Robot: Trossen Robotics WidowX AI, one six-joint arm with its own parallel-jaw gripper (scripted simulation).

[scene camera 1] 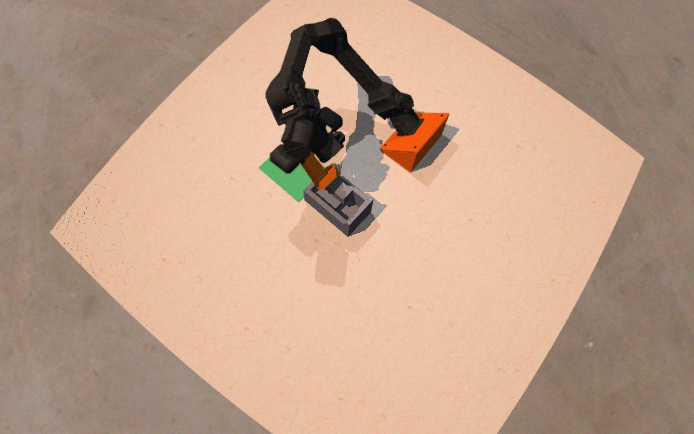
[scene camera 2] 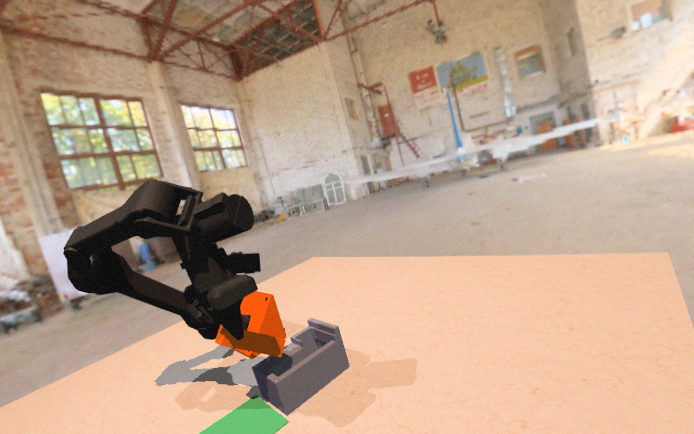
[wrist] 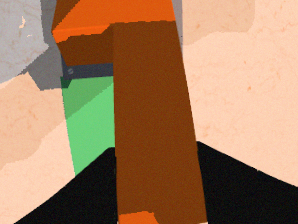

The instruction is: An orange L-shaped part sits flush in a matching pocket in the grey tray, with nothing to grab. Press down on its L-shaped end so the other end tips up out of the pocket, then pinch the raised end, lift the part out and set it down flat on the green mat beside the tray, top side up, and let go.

Labels:
my gripper: holds an orange L-shaped part [scene camera 2: 253, 341]

